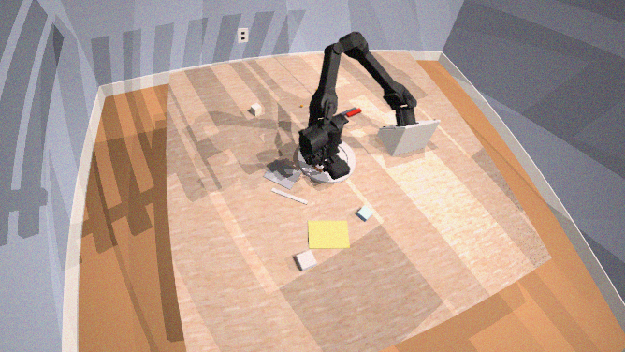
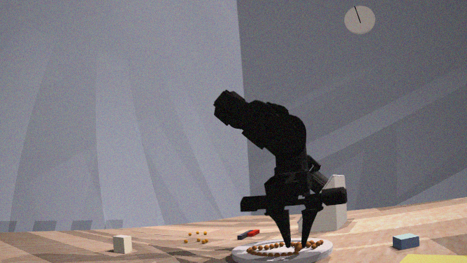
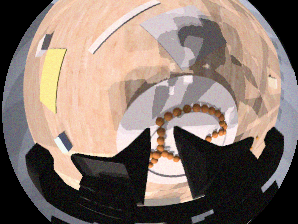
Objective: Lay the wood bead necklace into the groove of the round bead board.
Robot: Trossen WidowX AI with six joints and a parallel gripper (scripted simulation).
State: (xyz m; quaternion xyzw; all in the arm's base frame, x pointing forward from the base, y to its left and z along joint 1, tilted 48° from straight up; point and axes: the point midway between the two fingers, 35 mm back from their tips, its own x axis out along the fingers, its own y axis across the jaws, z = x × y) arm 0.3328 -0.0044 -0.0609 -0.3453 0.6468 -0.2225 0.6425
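Now: the grey sheet 130 mm ahead of my gripper tip, 20 mm to the right of it and 20 mm below it. Round my gripper tip: yellow sheet: 220 mm to the left, 60 mm ahead, 20 mm below; then blue block: 190 mm to the left, 70 mm behind, 10 mm below; then stick: 130 mm ahead, 60 mm to the left, 20 mm below.
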